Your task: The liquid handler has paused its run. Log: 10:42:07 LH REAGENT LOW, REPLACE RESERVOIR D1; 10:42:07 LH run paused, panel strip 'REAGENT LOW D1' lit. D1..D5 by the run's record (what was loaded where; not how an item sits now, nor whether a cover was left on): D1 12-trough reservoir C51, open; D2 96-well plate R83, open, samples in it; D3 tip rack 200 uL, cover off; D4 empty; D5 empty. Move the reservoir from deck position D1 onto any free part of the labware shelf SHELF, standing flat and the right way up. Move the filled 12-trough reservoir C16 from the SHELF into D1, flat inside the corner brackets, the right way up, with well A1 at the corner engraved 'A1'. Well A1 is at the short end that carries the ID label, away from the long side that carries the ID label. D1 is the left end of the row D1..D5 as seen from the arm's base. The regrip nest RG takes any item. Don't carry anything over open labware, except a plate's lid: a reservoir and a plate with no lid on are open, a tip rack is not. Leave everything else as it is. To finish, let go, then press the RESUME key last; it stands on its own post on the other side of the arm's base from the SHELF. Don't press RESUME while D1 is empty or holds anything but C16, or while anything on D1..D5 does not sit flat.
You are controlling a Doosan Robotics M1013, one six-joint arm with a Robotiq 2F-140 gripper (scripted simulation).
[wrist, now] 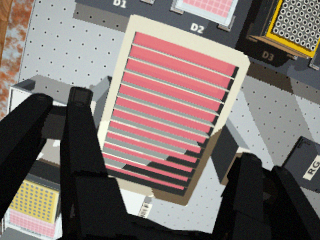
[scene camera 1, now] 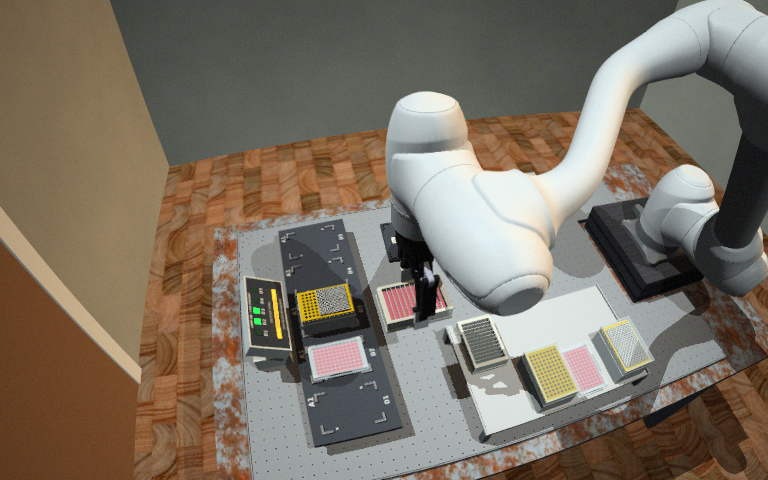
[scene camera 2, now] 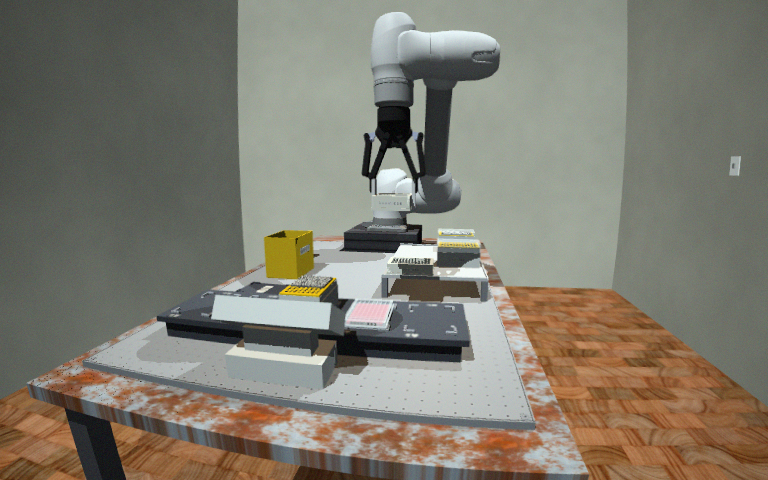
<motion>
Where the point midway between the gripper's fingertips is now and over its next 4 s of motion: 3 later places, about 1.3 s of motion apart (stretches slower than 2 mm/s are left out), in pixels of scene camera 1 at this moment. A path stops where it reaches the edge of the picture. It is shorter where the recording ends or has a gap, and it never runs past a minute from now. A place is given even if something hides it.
My gripper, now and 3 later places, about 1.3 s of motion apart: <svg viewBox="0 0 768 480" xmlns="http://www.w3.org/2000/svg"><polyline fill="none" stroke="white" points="413,306 425,344 394,358 348,367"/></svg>
</motion>
